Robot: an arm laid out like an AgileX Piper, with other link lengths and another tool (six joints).
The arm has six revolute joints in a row. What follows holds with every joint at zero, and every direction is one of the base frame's. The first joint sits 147.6 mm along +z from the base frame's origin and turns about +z. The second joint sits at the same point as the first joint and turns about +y. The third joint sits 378.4 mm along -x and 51.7 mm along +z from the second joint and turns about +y. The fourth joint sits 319.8 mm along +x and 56.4 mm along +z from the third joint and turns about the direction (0.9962, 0, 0.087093). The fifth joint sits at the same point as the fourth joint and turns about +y. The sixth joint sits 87.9 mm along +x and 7.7 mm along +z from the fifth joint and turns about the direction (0.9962, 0, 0.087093). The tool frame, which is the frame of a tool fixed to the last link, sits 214.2 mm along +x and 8 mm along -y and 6.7 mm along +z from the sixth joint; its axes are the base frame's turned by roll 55.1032, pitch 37.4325 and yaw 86.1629 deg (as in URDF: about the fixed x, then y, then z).
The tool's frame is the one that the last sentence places.
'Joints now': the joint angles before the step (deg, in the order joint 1, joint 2, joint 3, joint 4, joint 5, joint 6). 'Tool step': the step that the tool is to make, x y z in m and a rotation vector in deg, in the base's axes. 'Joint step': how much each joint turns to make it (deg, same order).
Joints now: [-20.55 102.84 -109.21 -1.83 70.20 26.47]
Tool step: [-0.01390 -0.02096 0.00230 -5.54 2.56 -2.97]
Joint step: [1.42 -0.33 0.40 -7.90 0.76 3.23]
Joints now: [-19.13 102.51 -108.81 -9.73 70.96 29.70]
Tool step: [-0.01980 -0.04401 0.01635 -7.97 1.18 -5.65]
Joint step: [0.16 -0.52 0.31 -10.41 -0.16 4.57]
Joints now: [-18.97 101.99 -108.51 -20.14 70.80 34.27]
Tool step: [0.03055 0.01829 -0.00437 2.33 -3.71 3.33]
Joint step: [0.49 0.73 0.10 4.24 -4.08 -0.98]
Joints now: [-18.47 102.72 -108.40 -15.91 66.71 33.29]
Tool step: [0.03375 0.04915 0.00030 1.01 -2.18 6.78]
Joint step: [3.96 0.28 0.12 2.93 -2.75 -2.05]
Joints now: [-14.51 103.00 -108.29 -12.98 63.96 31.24]
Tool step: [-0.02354 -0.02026 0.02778 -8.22 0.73 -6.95]
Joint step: [3.68 -1.48 0.06 -13.82 3.32 9.03]
